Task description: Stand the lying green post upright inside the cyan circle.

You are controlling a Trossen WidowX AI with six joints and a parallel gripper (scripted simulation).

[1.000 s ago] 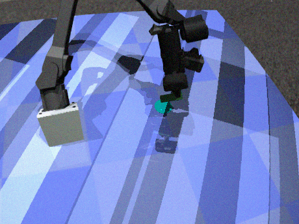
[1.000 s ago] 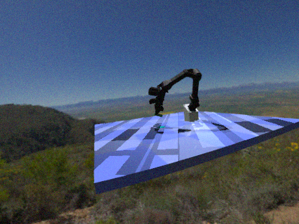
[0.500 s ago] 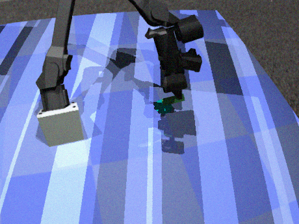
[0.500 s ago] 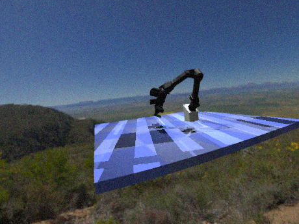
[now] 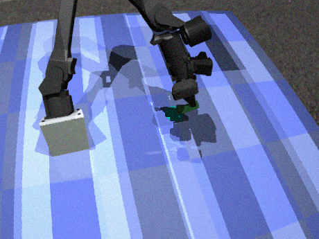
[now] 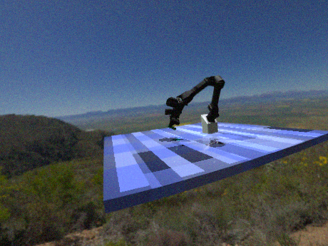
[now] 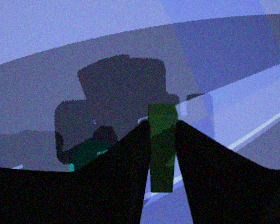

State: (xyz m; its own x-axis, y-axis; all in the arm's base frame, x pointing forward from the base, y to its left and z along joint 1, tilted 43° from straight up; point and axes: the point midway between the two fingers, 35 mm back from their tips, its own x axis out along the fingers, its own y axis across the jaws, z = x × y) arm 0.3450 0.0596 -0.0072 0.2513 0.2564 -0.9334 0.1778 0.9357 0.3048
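Now: gripper tip 3 cm past the cyan circle, 5 cm to the right of it and 10 cm above it. Round my gripper tip: green post 2 cm behind, 1 cm below.
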